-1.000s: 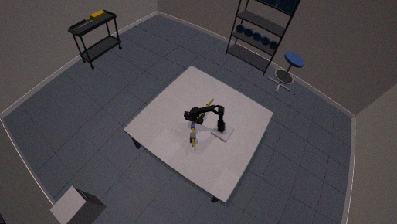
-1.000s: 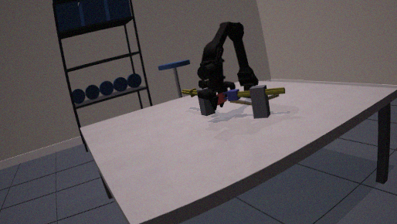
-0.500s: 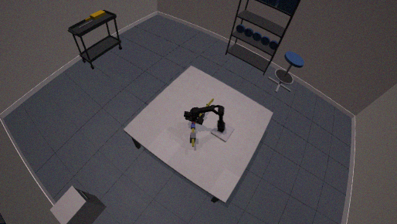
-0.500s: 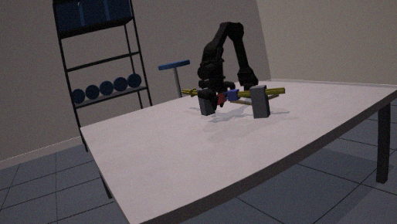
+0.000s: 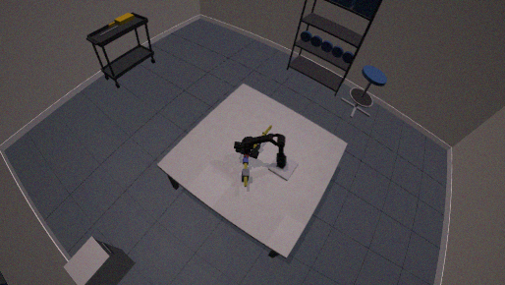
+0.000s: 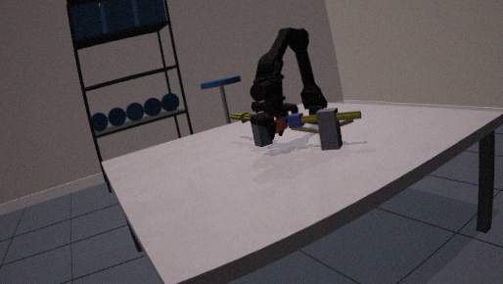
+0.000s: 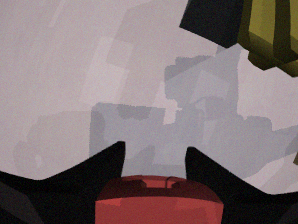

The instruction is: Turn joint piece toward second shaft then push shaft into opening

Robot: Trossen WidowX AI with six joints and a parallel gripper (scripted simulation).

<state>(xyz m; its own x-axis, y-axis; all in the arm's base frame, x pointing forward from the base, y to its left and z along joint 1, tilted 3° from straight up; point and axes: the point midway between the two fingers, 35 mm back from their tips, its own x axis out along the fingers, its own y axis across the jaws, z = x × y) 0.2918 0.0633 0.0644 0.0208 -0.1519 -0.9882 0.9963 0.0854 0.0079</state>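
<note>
Now: gripper tip 40 mm below the red joint piece and 20 mm to the right of it.
</note>
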